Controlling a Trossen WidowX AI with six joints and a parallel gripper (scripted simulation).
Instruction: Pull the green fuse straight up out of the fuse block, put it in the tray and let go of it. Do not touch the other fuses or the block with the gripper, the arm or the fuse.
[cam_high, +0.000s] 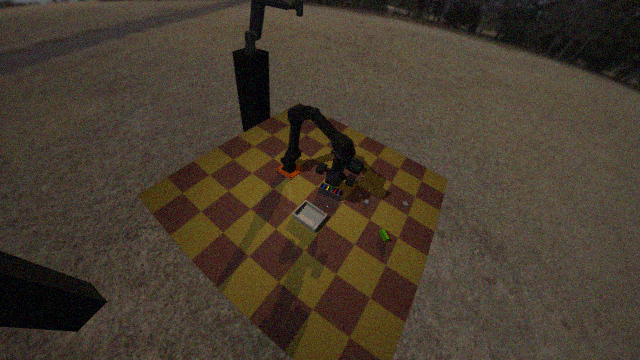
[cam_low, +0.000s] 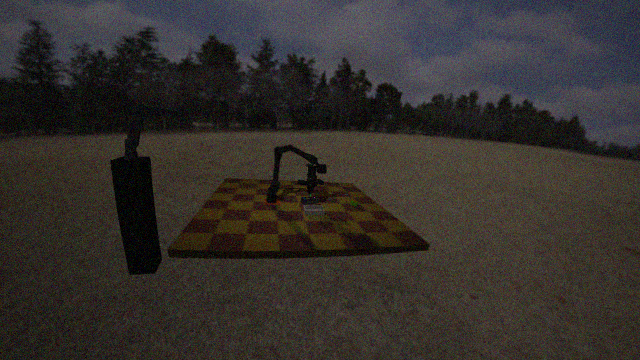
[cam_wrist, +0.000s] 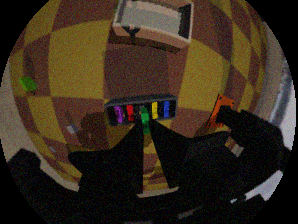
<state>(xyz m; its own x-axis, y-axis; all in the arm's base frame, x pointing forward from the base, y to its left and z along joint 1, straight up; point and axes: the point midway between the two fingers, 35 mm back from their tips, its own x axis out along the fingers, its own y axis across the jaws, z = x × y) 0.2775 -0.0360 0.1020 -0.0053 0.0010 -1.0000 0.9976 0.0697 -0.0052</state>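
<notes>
Now: the white tray 3 cm behind my gripper tip, 18 cm to the right of it and 7 cm below it. Also, from my gripper tip: green fuse (1 cm below).
</notes>
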